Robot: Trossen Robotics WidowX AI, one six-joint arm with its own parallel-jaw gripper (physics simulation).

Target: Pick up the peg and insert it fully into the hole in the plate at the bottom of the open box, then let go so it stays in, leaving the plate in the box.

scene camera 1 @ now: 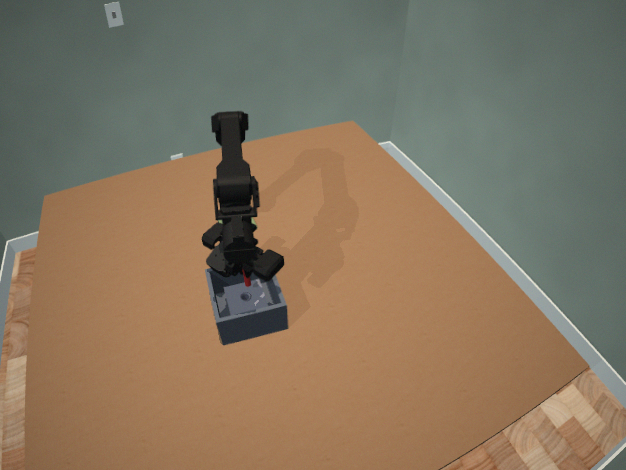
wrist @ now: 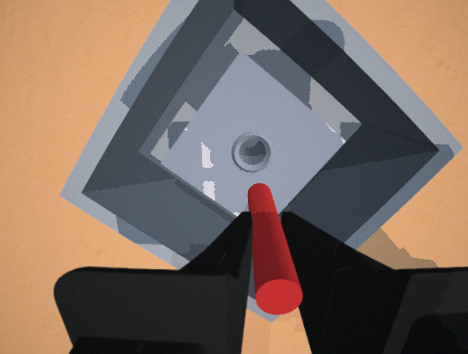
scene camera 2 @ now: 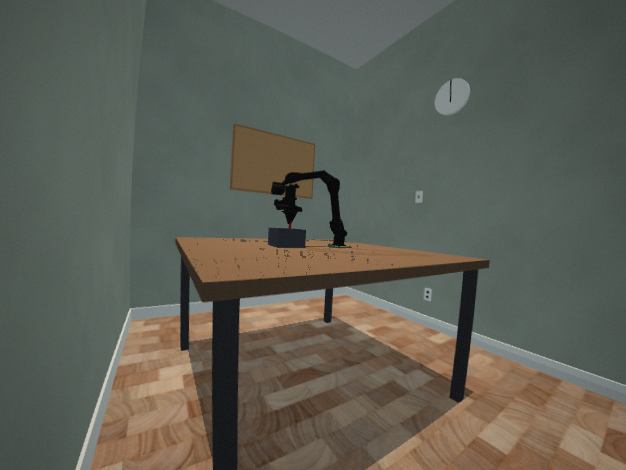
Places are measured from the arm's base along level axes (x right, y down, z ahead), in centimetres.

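Pixels of known places: gripper, between the fingertips: [scene camera 1: 245,275] [wrist: 265,220] [scene camera 2: 289,224]; arm's base, origin of its link: [scene camera 2: 338,245].
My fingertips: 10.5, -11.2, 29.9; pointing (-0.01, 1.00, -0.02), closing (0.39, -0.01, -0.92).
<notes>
For each thing: its middle in the pictures, then the offset to it from my fingertips, as dx, dy, dz. Level surfaces: height alone.
- red peg, middle of its body: [wrist: 266,228] [scene camera 1: 246,273] [scene camera 2: 289,223] -0.2, -0.2, -0.1
- open dark blue-grey box, middle of its body: [wrist: 251,148] [scene camera 1: 245,299] [scene camera 2: 286,237] +1.2, +7.5, +0.8
- light grey plate, middle of its body: [wrist: 250,144] [scene camera 1: 246,302] +1.2, +8.9, +0.8
- brown table, height of its surface: dy +12.4
The red peg [scene camera 1: 247,279] [scene camera 2: 290,226] [wrist: 272,255] is held between the fingers of my gripper [scene camera 1: 244,273] [scene camera 2: 290,221] [wrist: 265,220], which is shut on it. The peg points down over the open dark blue-grey box [scene camera 1: 252,323] [scene camera 2: 286,237] [wrist: 87,165]. In scene camera 2 its lower part meets the line of the box rim; the near wall may hide the tip. The light grey plate [scene camera 1: 232,299] [wrist: 215,120] lies on the box bottom. Its round hole [scene camera 1: 246,296] [wrist: 251,151] is uncovered. In the wrist view the peg's far end appears below the hole, apart from it.
The box walls stand around the plate on all sides. The box stands on the brown table [scene camera 1: 353,328] [scene camera 2: 353,268]. The arm [scene camera 1: 233,166] [scene camera 2: 333,192] reaches over from its base behind the box. A green base part [scene camera 2: 338,245] shows under the arm.
</notes>
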